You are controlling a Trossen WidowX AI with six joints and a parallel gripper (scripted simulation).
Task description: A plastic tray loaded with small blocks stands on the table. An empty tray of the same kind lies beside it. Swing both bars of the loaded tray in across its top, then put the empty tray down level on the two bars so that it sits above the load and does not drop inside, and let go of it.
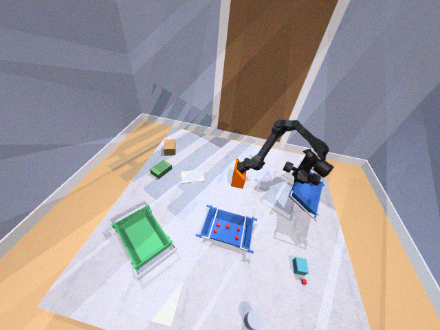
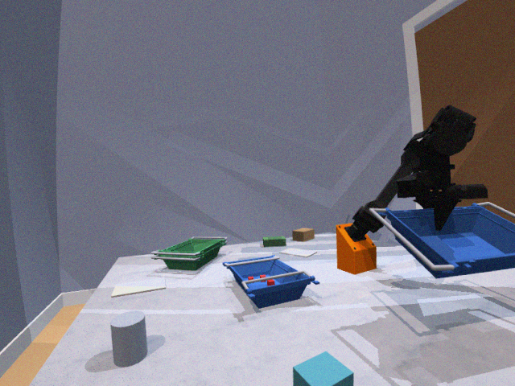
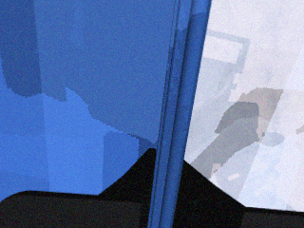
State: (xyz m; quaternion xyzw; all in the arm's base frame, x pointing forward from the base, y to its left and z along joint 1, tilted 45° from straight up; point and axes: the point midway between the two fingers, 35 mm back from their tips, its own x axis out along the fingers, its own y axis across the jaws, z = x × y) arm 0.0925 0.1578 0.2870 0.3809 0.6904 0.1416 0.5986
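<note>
My gripper tip is 70 mm to the right of the blue tray and 30 mm short of it. From my gripper tip the other things lie so: teal block (380 mm ahead, 160 mm below, 40 mm to the left); grey cylinder (620 mm ahead, 180 mm to the right, 150 mm below); red block (440 mm ahead, 180 mm below, 60 mm to the left).
</note>
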